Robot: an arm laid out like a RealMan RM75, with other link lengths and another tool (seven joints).
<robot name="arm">
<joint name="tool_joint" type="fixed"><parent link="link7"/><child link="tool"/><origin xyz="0.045 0.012 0.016" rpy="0 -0.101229 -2.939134"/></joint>
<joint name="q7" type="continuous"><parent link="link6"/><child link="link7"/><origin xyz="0 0 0.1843"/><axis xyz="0 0 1"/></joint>
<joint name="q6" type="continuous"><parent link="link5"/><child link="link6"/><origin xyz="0 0 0"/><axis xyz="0 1 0"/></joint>
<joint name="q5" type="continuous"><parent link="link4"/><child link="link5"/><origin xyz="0 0 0.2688"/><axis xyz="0 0 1"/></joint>
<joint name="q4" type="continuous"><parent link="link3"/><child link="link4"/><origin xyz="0 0 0"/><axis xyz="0 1 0"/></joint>
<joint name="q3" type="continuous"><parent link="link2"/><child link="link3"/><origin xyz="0 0 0.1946"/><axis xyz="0 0 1"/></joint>
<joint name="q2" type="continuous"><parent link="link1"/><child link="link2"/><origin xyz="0 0 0"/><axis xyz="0 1 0"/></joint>
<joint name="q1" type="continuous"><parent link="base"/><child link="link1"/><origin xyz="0 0 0.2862"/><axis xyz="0 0 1"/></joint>
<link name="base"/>
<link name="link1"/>
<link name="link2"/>
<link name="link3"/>
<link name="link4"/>
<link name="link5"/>
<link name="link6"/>
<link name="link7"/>
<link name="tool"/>
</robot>
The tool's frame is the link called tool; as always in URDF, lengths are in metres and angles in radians. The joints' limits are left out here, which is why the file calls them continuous.
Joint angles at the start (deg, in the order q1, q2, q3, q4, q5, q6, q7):
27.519 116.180 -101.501 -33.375 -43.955 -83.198 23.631
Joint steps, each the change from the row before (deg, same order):
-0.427 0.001 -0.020 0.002 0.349 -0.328 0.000
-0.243 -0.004 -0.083 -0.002 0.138 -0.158 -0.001
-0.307 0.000 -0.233 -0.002 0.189 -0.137 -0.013
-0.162 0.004 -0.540 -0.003 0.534 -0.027 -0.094
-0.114 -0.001 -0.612 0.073 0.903 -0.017 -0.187
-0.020 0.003 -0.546 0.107 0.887 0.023 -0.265
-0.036 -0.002 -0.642 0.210 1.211 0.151 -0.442
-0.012 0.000 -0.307 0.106 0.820 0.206 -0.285
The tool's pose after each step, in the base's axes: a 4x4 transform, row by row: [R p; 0 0 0 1], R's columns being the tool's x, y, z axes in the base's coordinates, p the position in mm. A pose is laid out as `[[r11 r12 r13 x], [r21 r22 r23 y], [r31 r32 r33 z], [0 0 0 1]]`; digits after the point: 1 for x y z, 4 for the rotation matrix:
[[-0.6876 -0.0491 -0.7244 127.5], [-0.2786 0.9392 0.2008 340.0], [0.6705 0.3399 -0.6595 -78.1], [0 0 0 1]]
[[-0.6864 -0.0455 -0.7258 128.4], [-0.2758 0.9398 0.2019 339.0], [0.6729 0.3388 -0.6576 -77.9], [0 0 0 1]]
[[-0.6857 -0.0416 -0.7267 129.5], [-0.2717 0.9408 0.2025 337.4], [0.6753 0.3363 -0.6564 -78.3], [0 0 0 1]]
[[-0.6836 -0.0387 -0.7288 129.4], [-0.2686 0.9419 0.2019 335.9], [0.6786 0.3338 -0.6543 -79.2], [0 0 0 1]]
[[-0.6797 -0.0327 -0.7328 128.9], [-0.2658 0.9421 0.2044 335.1], [0.6837 0.3337 -0.6491 -79.6], [0 0 0 1]]
[[-0.6759 -0.0278 -0.7365 128.2], [-0.2649 0.9417 0.2076 334.8], [0.6877 0.3354 -0.6439 -79.9], [0 0 0 1]]
[[-0.6725 -0.0190 -0.7399 128.0], [-0.2641 0.9400 0.2159 335.2], [0.6914 0.3406 -0.6372 -80.2], [0 0 0 1]]
[[-0.6706 -0.0114 -0.7417 127.8], [-0.2641 0.9381 0.2243 336.3], [0.6932 0.3463 -0.6321 -79.9], [0 0 0 1]]

